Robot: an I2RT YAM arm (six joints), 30 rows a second.
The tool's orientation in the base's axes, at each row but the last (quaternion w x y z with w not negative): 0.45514 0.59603 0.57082 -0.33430; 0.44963 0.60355 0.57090 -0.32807; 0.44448 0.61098 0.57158 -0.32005; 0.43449 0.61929 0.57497 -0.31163; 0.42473 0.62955 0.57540 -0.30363; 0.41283 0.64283 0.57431 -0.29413; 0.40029 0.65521 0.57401 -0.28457; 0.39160 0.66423 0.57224 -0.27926
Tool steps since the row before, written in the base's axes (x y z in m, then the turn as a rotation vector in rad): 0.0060 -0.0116 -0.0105 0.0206 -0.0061 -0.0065; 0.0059 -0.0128 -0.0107 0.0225 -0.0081 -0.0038; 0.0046 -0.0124 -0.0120 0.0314 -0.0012 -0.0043; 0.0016 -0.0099 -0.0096 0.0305 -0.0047 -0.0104; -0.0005 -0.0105 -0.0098 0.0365 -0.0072 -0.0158; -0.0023 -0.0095 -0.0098 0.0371 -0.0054 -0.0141; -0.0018 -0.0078 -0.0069 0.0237 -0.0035 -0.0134; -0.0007 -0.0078 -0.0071 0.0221 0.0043 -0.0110
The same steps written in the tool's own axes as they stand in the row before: 0.0060 0.0035 0.0153 0.0062 0.0188 0.0105; 0.0055 0.0033 0.0165 0.0033 0.0210 0.0115; 0.0063 0.0018 0.0166 0.0078 0.0300 0.0065; 0.0044 -0.0005 0.0132 0.0115 0.0279 0.0121; 0.0036 -0.0025 0.0137 0.0160 0.0328 0.0174; 0.0033 -0.0042 0.0128 0.0155 0.0337 0.0151; 0.0013 -0.0030 0.0101 0.0136 0.0206 0.0120; 0.0015 -0.0018 0.0103 0.0155 0.0193 0.0040
